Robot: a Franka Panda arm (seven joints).
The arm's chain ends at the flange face. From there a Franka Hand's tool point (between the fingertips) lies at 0.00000 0.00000 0.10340 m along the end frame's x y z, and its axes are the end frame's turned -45 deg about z.
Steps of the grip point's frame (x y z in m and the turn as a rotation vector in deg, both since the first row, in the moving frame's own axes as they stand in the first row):
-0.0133 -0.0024 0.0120 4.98 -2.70 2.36
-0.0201 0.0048 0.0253 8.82 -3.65 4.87
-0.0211 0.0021 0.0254 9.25 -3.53 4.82
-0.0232 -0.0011 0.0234 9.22 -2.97 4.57
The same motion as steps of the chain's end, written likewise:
-0.0014 0.0108 0.0125 1.61 -5.43 2.36
0.0047 0.0248 0.0267 3.66 -8.82 4.87
0.0025 0.0243 0.0269 4.04 -9.04 4.82
-0.0020 0.0242 0.0249 4.42 -8.62 4.57

